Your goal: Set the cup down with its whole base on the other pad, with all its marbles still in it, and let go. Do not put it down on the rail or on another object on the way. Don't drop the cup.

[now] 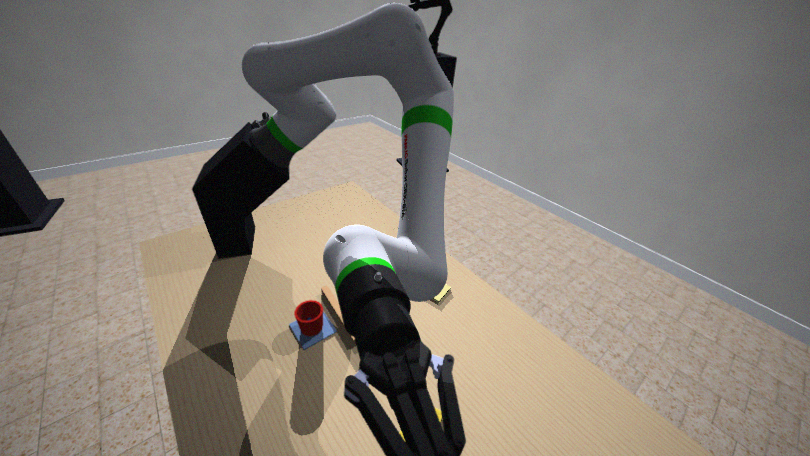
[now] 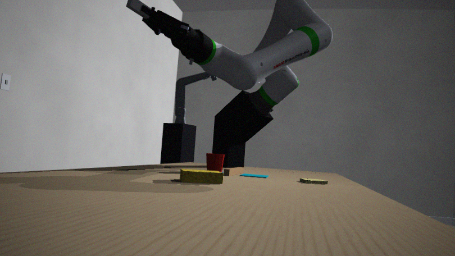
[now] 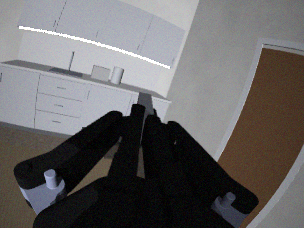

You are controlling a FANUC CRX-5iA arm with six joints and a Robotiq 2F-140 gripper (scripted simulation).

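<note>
Right now the red cup is 550 mm behind my hand, 50 mm to the right of it and 410 mm below it. Round my hand: thick yellow sponge block (190 mm behind, 110 mm to the left, 420 mm below); blue pad (550 mm behind, 50 mm to the right, 450 mm below); wooden rail (560 mm behind, 40 mm to the left, 430 mm below).
</note>
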